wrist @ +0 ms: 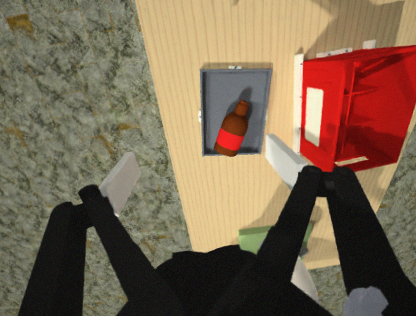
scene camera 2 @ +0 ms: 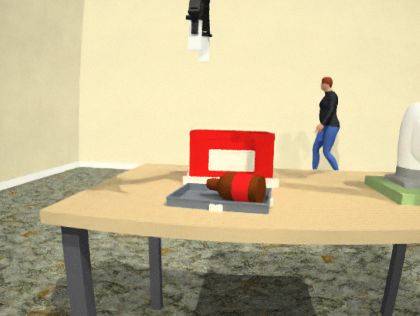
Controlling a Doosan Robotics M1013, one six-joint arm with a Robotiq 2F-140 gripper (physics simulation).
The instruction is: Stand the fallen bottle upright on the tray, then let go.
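Labels:
Brown bottle, visible in the wrist view and in scene camera 2. On the bottle, (scene camera 2: 239, 187) and (wrist: 219, 135) are the same spot.

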